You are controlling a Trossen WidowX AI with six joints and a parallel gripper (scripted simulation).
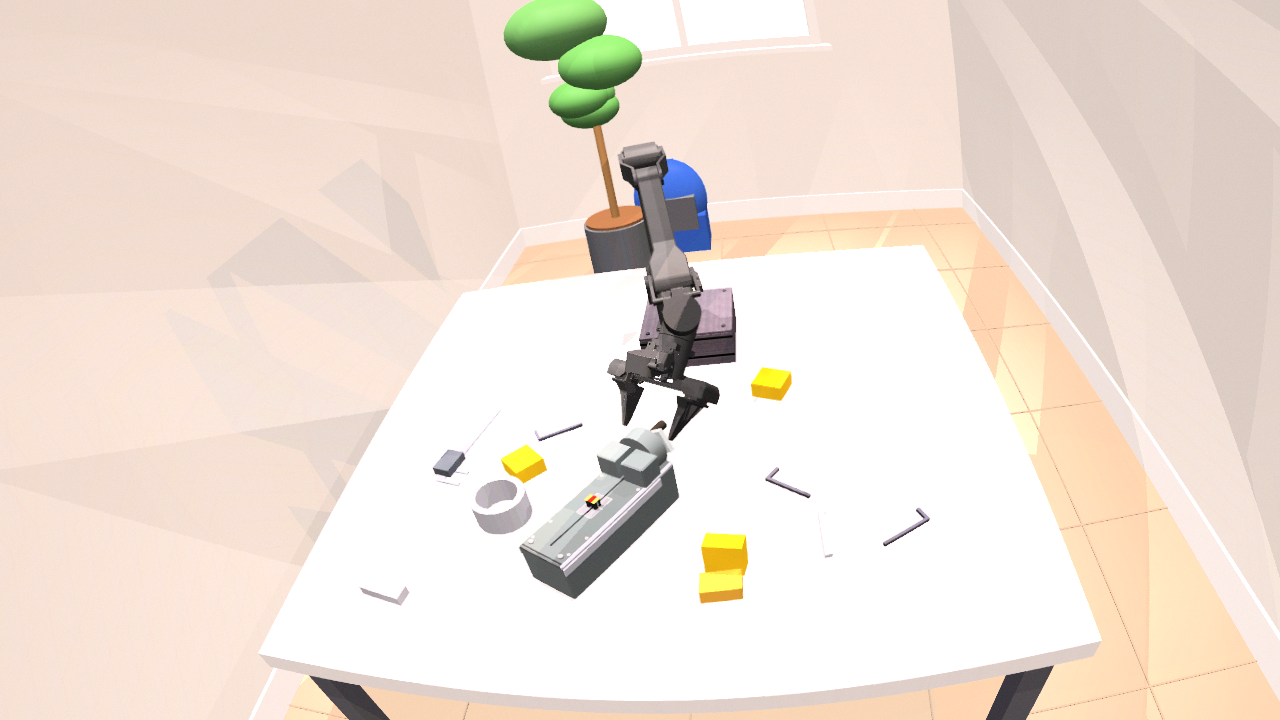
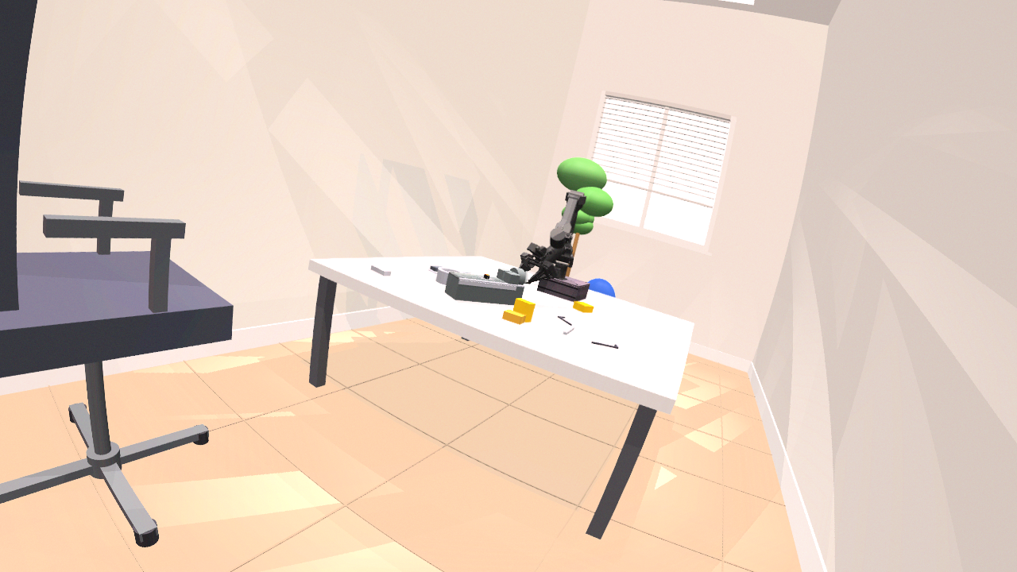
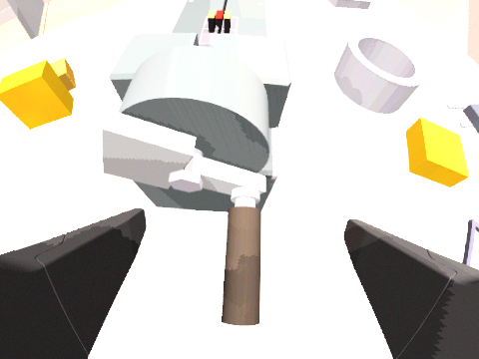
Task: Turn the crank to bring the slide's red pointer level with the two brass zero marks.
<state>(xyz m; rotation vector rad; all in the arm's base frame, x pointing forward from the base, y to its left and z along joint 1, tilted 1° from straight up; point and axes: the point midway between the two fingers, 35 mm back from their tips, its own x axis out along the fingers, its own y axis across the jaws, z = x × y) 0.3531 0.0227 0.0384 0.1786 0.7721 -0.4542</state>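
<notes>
Right now the brown crank handle is 10 mm to the left of my gripper tip, 10 mm below it and 10 mm behind it. Round my gripper tip: red pointer 160 mm ahead, 50 mm to the right.
</notes>
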